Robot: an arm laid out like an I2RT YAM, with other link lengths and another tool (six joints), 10 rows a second.
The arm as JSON. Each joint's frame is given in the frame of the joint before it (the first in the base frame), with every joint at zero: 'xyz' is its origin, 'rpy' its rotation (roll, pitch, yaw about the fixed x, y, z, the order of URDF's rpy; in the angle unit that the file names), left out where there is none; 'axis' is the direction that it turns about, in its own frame. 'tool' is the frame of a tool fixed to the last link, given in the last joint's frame.
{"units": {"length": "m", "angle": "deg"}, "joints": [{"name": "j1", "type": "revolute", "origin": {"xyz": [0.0, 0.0, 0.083], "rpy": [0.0, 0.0, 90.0]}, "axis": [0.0, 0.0, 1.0]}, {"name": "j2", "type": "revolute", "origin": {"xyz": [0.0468, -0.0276, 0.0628], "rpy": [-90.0, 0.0, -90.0]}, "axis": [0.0, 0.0, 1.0]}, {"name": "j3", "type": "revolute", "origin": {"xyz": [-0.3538, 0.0, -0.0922], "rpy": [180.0, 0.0, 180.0]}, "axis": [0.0, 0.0, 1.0]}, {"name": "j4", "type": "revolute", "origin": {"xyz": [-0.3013, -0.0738, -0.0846], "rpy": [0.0, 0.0, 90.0]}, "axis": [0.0, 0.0, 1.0]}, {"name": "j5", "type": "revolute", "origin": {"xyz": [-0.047, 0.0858, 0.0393], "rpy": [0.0, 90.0, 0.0]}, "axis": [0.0, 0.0, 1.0]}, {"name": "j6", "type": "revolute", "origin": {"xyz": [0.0, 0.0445, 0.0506], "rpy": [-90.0, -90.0, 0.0]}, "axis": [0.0, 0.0, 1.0]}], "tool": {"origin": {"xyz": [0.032, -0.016, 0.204], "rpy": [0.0, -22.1, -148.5]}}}
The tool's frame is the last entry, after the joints.
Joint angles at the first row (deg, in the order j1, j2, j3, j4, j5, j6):
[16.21 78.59 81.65 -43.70 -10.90 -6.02]
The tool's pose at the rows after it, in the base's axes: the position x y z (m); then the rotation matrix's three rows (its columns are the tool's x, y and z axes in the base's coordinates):
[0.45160 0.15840 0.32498], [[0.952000 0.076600 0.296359], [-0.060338 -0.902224 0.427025], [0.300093 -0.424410 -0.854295]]
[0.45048 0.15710 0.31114], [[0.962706 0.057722 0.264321], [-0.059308 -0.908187 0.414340], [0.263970 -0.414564 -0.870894]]
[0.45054 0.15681 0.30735], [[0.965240 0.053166 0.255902], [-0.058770 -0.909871 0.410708], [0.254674 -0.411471 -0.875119]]
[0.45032 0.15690 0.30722], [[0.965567 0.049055 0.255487], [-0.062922 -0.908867 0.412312], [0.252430 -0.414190 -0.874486]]
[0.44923 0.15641 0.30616], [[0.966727 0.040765 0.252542], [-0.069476 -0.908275 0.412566], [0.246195 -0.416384 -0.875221]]
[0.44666 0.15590 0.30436], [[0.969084 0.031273 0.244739], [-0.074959 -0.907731 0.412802], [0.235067 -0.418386 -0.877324]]
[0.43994 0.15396 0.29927], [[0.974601 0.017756 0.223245], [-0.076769 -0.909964 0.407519], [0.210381 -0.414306 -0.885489]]
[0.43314 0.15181 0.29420], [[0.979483 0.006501 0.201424], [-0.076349 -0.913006 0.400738], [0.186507 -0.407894 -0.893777]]
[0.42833 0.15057 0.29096], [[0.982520 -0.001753 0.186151], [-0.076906 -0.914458 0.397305], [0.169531 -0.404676 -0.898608]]
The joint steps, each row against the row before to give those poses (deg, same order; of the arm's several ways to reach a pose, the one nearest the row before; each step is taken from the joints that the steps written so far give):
[0.00 0.67 0.00 -2.32 0.44 0.00]
[0.00 1.21 -0.03 -1.11 0.22 0.02]
[0.00 0.37 0.01 -0.25 0.07 -0.02]
[0.00 0.00 -0.01 -0.02 0.00 0.28]
[0.00 0.00 -0.02 -0.22 0.08 0.42]
[0.00 0.00 0.03 -0.54 0.00 0.41]
[0.00 0.00 -0.01 -1.47 0.02 0.22]
[0.00 0.00 -0.02 -1.46 0.05 0.05]
[0.00 0.00 0.00 -1.01 -0.02 0.10]

